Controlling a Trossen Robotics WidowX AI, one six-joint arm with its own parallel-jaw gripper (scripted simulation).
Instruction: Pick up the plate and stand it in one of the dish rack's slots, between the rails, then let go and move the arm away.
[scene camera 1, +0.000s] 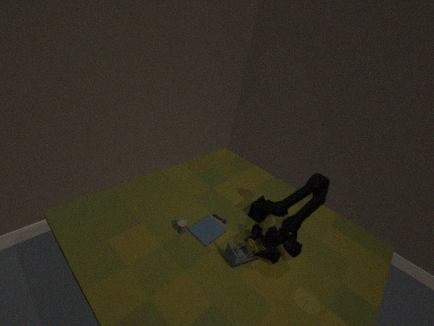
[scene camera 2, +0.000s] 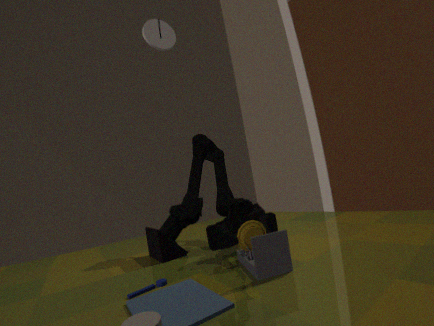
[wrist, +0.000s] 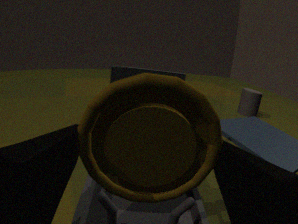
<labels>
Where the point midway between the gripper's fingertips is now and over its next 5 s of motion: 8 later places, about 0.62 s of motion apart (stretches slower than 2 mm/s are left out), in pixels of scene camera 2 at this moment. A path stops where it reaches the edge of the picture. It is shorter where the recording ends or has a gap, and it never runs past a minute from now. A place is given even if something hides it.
My gripper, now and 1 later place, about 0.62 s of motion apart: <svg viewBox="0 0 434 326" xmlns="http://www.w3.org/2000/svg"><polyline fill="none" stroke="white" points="253,237 251,203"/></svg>
</labels>
